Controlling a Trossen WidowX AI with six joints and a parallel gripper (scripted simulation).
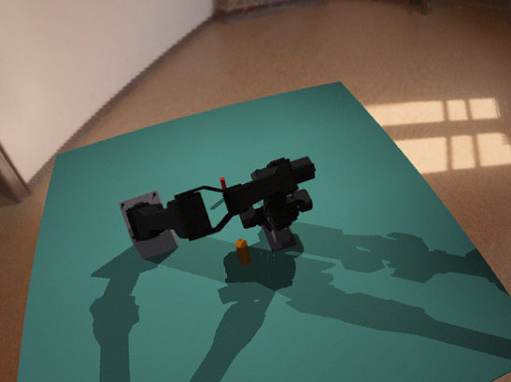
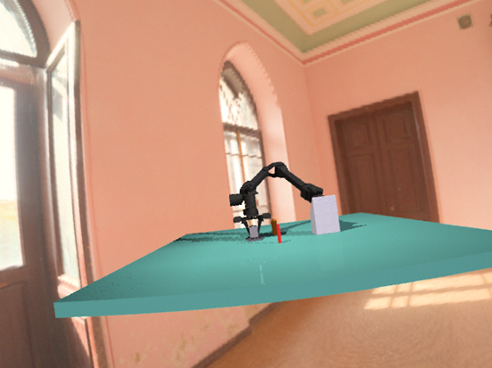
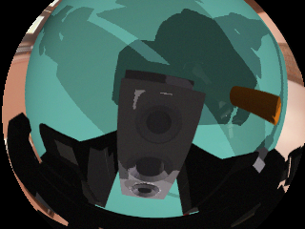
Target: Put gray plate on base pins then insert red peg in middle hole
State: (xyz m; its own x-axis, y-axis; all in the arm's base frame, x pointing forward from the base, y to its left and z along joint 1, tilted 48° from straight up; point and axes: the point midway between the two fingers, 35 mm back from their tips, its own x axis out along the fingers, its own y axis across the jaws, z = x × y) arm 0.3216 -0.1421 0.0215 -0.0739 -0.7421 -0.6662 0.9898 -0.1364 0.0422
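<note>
Now: the gray plate 30 mm above my gripper tip. From my gripper tip the other things lie so: red peg 200 mm to the left, 80 mm behind, 20 mm above; then orange cylinder 120 mm behind, 50 mm to the right, 20 mm above; then dark base 10 mm below.
</note>
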